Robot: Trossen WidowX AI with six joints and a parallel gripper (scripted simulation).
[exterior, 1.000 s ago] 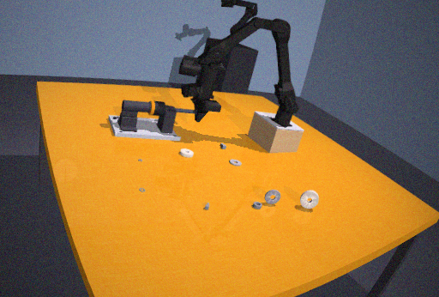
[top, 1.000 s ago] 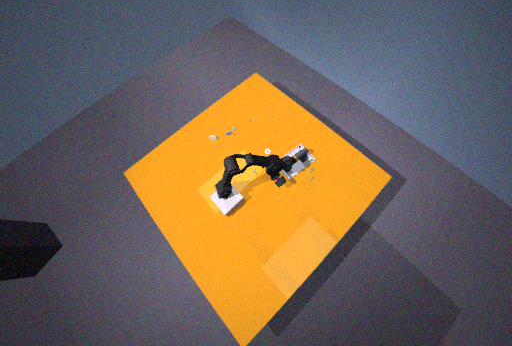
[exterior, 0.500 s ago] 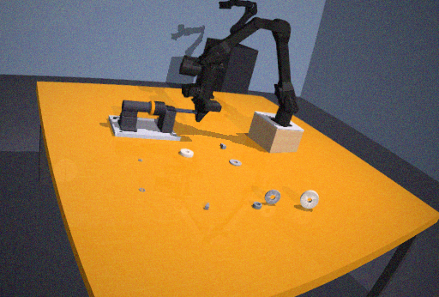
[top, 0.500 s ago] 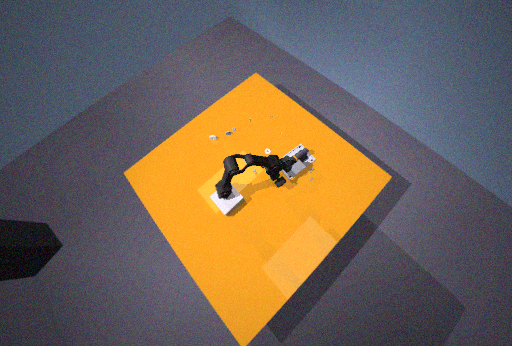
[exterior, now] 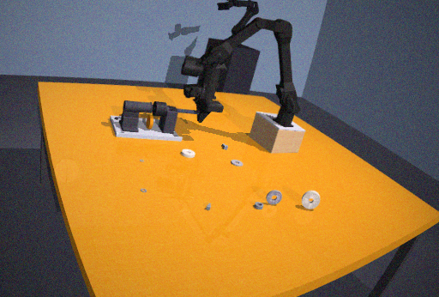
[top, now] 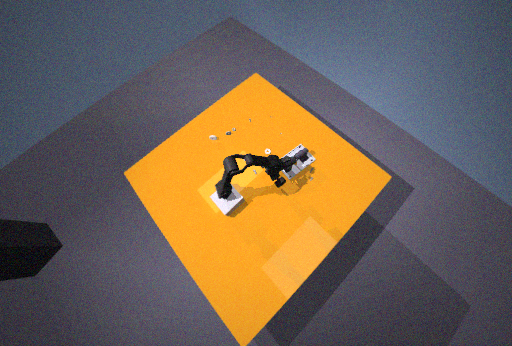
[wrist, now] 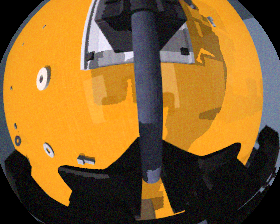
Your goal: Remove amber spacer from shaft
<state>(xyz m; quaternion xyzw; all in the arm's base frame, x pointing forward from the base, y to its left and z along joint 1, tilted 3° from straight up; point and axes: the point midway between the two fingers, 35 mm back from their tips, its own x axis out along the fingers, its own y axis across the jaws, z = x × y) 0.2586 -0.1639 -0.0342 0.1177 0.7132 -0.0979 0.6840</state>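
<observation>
The dark shaft lies 80 mm ahead of my gripper tip, 30 mm above it and 20 mm to the right of it. From my gripper tip the other things lie so: grey ring (230 mm to the left, 40 mm below, 10 mm ahead); amber spacer (170 mm ahead, 50 mm to the right, 10 mm below); white ring (140 mm to the left, 140 mm ahead, 40 mm below).
</observation>
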